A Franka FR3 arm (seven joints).
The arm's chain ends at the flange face. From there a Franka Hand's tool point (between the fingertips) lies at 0.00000 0.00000 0.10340 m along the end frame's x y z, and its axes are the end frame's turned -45 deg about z.
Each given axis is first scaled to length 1.
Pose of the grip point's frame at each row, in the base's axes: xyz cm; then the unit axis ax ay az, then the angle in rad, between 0 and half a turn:
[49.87 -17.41 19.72 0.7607 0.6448 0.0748 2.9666]
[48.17 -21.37 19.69 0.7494 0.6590 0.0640 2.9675]
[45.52 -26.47 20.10 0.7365 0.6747 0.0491 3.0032]
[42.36 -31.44 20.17 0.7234 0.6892 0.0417 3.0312]
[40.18 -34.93 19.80 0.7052 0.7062 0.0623 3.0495]
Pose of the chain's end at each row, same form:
[47.54 -17.03 29.79 0.9472 0.3039 0.1024 3.0371]
[46.01 -20.89 29.79 0.9425 0.3213 0.0923 3.0297]
[43.81 -26.10 30.29 0.9373 0.3410 0.0718 3.0513]
[40.95 -31.21 30.41 0.9312 0.3596 0.0596 3.0715]
[38.60 -35.17 30.02 0.9210 0.3823 0.0751 3.1042]

